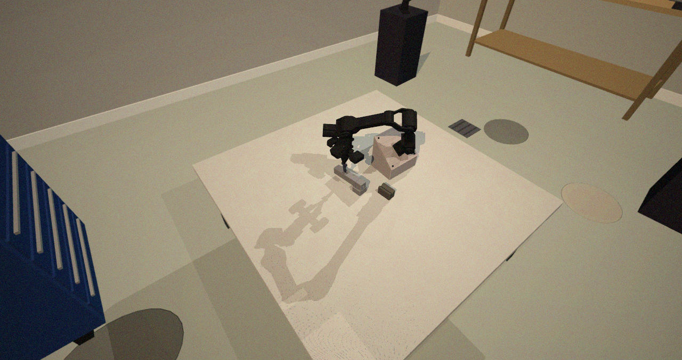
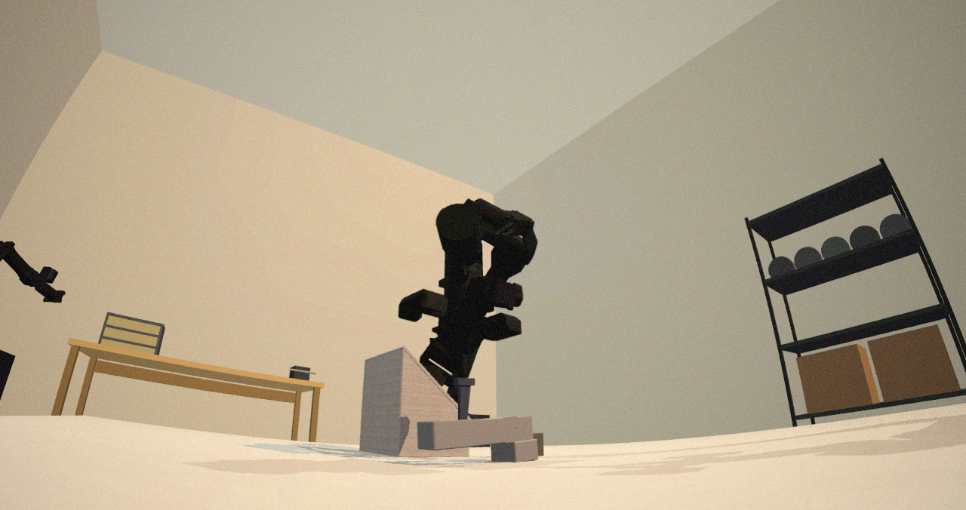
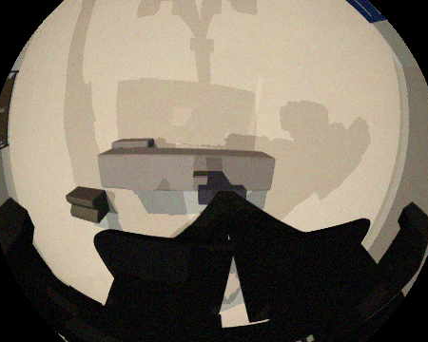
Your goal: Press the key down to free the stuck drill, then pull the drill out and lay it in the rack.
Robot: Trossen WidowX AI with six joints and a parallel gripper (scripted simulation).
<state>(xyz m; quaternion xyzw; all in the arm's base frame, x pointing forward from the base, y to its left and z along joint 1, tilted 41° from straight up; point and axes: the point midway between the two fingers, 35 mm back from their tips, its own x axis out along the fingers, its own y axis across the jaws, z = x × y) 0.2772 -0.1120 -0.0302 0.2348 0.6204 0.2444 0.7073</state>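
Right now my gripper tip is 3 cm above the dark key. Round my gripper tip: small dark grey block (20 cm to the left, 10 cm below, 9 cm behind); then drill (7 cm below, 6 cm to the left, 1 cm behind).
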